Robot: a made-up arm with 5 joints. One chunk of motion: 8 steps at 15 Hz.
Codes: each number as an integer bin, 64 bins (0 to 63) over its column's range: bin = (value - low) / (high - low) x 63, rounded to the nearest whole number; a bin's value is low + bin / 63 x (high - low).
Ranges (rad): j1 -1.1..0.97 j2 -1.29..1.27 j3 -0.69..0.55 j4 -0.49..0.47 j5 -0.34..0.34
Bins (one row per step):
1: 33 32 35 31 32
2: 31 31 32 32 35
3: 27 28 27 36 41
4: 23 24 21 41 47
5: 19 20 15 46 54
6: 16 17 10 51 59
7: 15 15 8 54 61
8: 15 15 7 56 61
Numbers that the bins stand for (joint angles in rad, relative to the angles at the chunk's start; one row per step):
1: -0.0157 0.0103 -0.0011 -0.0176 0.0054
2: -0.0814 -0.0303 -0.0602 -0.0024 0.0378
3: -0.2129 -0.1522 -0.1586 0.0586 0.1025
4: -0.3443 -0.3148 -0.2767 0.1348 0.1673
5: -0.4757 -0.4773 -0.3948 0.2110 0.2429
6: -0.5743 -0.5992 -0.4932 0.2871 0.2968
7: -0.6071 -0.6805 -0.5325 0.3329 0.3184
8: -0.6071 -0.6805 -0.5522 0.3633 0.3184

